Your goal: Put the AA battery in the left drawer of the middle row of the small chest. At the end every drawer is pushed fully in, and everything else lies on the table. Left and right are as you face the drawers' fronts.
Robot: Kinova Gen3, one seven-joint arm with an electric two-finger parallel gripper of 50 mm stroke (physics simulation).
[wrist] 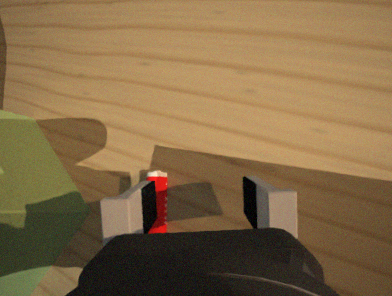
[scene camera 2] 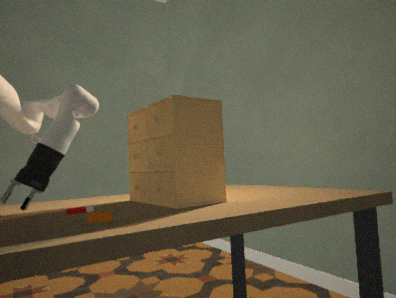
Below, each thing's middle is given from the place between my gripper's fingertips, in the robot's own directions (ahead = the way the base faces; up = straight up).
My gripper is now 40 mm past the AA battery (wrist: 160, 225), 30 mm to the left of it and 20 mm above it. Also, from my hand: wooden chest (scene camera 2: 199, 165) (460 mm ahead, 130 mm above, 10 mm to the right).
